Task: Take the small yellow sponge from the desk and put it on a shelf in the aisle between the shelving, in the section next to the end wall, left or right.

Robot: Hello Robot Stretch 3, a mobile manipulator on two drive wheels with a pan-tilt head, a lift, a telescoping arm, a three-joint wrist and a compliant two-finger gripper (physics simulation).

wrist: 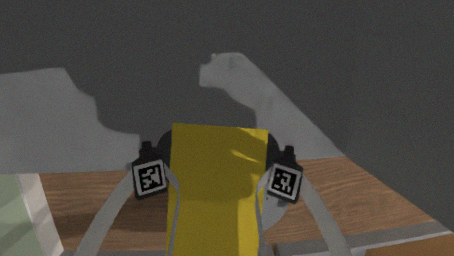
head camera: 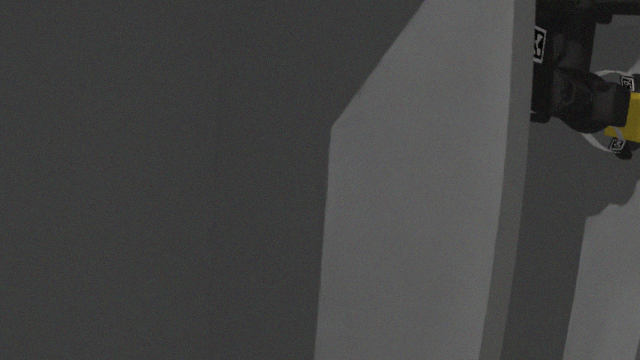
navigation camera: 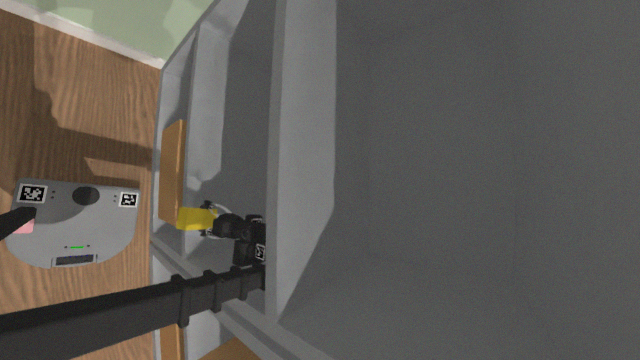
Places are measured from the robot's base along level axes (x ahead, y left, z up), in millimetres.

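Pixels of known places: gripper, fingertip midpoint: (head camera: 635,118) (navigation camera: 203,217); robot's base at its link origin: (navigation camera: 86,194).
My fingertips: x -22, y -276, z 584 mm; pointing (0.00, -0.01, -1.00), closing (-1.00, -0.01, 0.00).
Note:
For each thing: its middle in the pictures, then the offset to it from my fingertips. Level surfaces: height alone.
- yellow sponge at the middle of its body: (navigation camera: 197,218) 1 mm ahead, 27 mm left, 25 mm up
- higher grey shelf board at its surface level: 407 mm up
- brown box at the middle of its body: (navigation camera: 199,175) 171 mm ahead, 110 mm right, 372 mm down
- wooden floor at its surface level: 584 mm down
The yellow sponge (head camera: 634,117) (navigation camera: 194,219) (wrist: 217,190) is held between the two fingers of my gripper (head camera: 629,117) (navigation camera: 205,219) (wrist: 218,148). The gripper is shut on it and points downward. In the navigation camera the gripper is at the shelving, below the edge of a higher grey shelf board (head camera: 415,200) (navigation camera: 307,125). The sponge overlaps the front part of a lower grey board (head camera: 605,280) (navigation camera: 207,100) in that view. Its gap to that board cannot be told. The wrist view shows grey shelf surface, shadows and wooden floor beyond the sponge.
A brown box (navigation camera: 171,170) sits on a shelf lower down. The green end wall (navigation camera: 150,25) (wrist: 7,220) stands beyond this section. A grey upright (navigation camera: 172,257) divides it from the neighbouring section, which holds brown boxes. My base (navigation camera: 75,225) stands on the wooden floor (navigation camera: 100,110), and my arm (navigation camera: 125,305) reaches across.

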